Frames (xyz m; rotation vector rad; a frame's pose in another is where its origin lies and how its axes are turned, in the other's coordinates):
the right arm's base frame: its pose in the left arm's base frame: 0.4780 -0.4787 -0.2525 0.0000 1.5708 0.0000
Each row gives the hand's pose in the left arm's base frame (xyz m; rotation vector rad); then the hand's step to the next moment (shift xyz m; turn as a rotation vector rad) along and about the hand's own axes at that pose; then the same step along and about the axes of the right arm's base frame.
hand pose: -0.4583 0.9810 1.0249 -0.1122 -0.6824 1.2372
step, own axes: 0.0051 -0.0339 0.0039 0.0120 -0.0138 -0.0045
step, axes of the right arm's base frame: -0.0200 -0.0084 0.0269 -0.0074 0.0072 0.0158
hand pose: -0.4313 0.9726 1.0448 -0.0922 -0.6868 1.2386
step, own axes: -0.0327 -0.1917 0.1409 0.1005 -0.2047 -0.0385
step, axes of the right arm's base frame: -0.1794 -0.1376 0.0810 -0.0991 0.0291 0.2069
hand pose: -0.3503 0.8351 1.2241 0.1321 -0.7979 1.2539
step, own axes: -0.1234 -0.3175 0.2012 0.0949 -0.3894 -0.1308
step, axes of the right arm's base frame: -0.1759 -0.3077 0.1758 -0.0886 0.0079 0.4121
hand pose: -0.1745 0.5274 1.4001 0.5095 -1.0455 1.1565
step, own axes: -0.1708 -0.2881 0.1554 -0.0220 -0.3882 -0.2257
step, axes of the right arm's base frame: 0.0276 -0.3120 0.1954 0.0572 0.0258 0.4452
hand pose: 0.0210 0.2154 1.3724 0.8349 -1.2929 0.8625
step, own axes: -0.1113 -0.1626 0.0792 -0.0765 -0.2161 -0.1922
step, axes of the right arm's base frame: 0.1095 -0.1508 0.1018 0.1020 0.0695 0.2725
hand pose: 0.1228 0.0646 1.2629 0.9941 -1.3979 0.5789
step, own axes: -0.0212 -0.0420 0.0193 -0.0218 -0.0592 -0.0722
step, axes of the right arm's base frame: 0.0322 -0.0327 0.0219 0.0266 0.0356 0.0850
